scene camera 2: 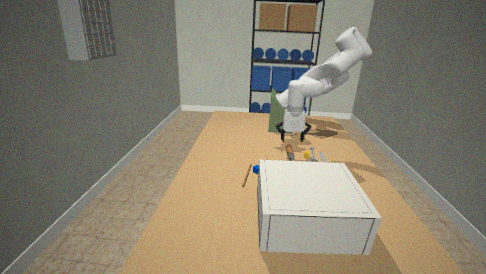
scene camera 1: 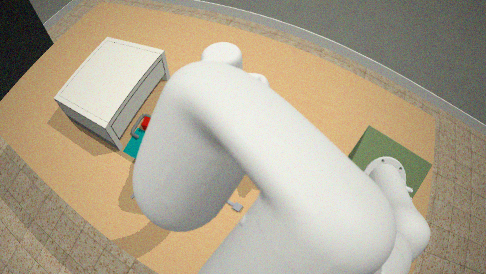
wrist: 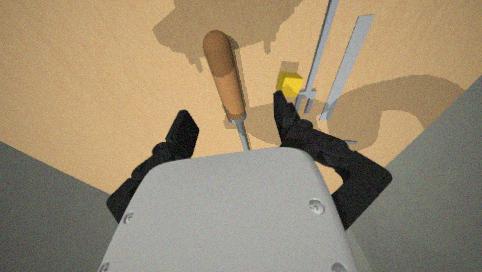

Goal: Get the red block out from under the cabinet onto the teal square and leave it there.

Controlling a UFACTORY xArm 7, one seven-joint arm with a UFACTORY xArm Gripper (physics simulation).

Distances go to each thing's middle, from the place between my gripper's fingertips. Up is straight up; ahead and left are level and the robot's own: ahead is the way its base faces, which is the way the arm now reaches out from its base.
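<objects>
Hooked metal tool (wrist: 217, 48): 6 cm below my hand, 3 cm left of it, 13 cm ahead.
</objects>
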